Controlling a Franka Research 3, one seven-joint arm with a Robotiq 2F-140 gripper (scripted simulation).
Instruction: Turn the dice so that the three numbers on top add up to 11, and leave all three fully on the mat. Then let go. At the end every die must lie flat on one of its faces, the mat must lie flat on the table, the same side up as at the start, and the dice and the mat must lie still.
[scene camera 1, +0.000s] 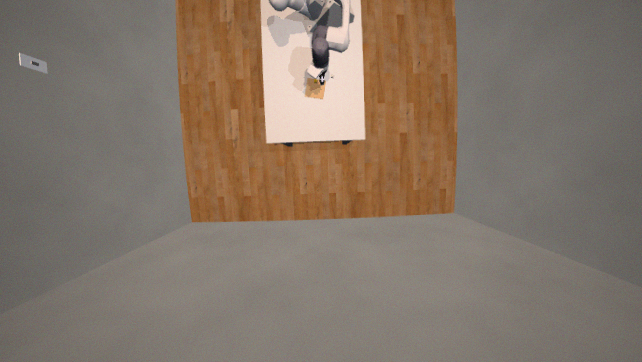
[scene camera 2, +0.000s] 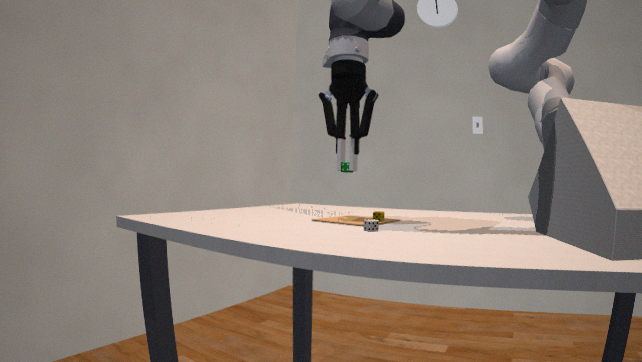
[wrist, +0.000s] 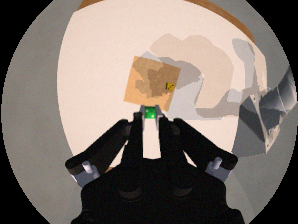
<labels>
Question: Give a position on a tan mat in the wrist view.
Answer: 146, 85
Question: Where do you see the gripper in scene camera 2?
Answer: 346, 170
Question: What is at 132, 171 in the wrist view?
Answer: The gripper.
</labels>
